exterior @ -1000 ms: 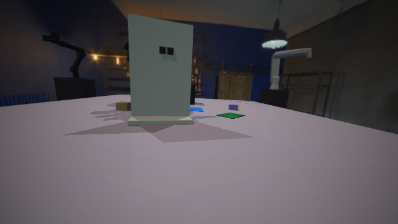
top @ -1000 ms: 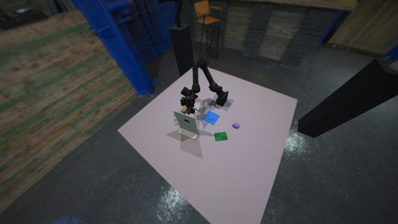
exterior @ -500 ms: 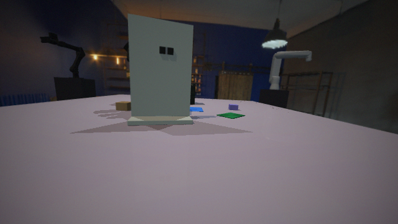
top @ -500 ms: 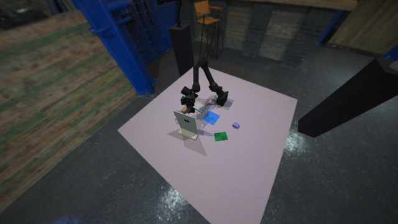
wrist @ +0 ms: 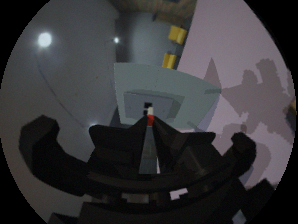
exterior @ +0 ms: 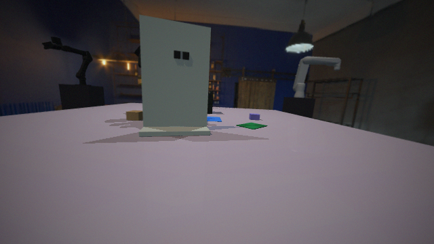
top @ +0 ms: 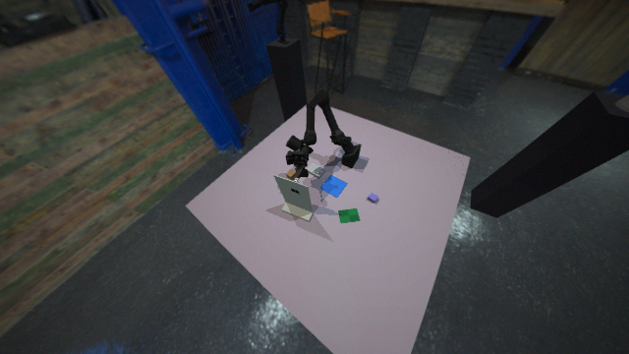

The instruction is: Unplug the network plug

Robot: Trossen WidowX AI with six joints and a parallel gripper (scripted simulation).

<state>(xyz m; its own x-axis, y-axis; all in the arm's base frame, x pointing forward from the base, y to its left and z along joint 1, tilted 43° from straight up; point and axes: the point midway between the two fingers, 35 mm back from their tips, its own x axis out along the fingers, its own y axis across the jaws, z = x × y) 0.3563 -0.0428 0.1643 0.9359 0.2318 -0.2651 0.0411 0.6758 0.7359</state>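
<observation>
Right now my gripper tip is 200 mm above the blue square, 160 mm past it and 130 mm to the right of it. Round my gripper tip: pale grey block: 200 mm behind, 190 mm below, 20 mm to the right; then grey upright panel: 70 mm below, 70 mm ahead, 20 mm to the left.
</observation>
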